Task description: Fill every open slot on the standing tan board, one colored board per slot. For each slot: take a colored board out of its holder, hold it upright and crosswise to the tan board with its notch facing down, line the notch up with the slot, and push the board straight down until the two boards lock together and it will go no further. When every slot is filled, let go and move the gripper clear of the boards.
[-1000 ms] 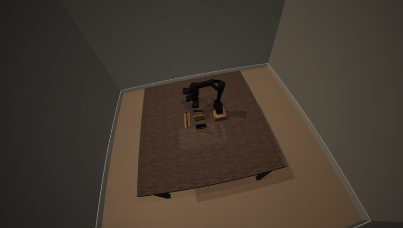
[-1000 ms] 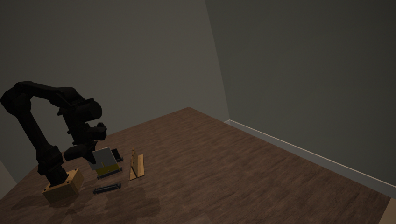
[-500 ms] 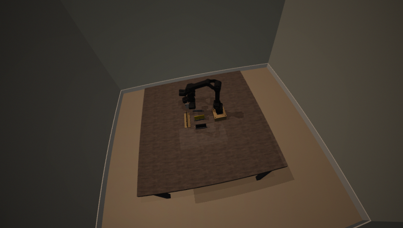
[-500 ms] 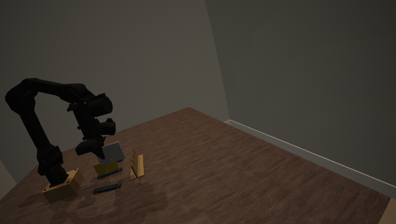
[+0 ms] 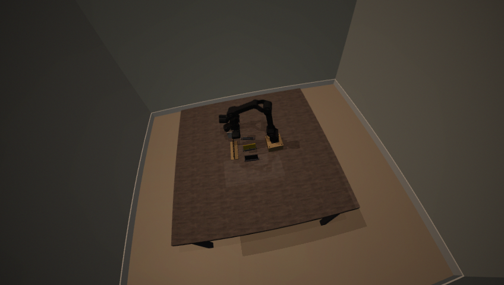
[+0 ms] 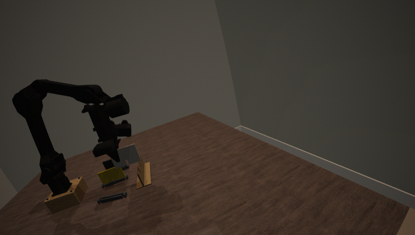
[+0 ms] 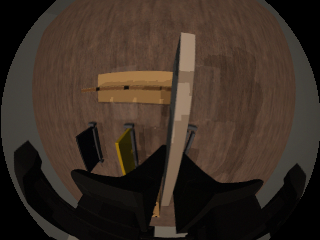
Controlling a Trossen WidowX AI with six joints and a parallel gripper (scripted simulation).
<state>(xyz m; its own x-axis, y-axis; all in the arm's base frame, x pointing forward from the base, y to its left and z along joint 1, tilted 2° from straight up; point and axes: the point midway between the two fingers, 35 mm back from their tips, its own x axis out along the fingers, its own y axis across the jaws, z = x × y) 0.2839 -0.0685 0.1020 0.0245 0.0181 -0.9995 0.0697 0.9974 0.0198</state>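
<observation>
The tan board is 50 mm ahead of my gripper tip, 60 mm to the left of it and 100 mm below it. Round my gripper tip: yellow board: 80 mm behind, 80 mm to the left, 90 mm below; dark board: 80 mm behind, 180 mm to the left, 90 mm below.
</observation>
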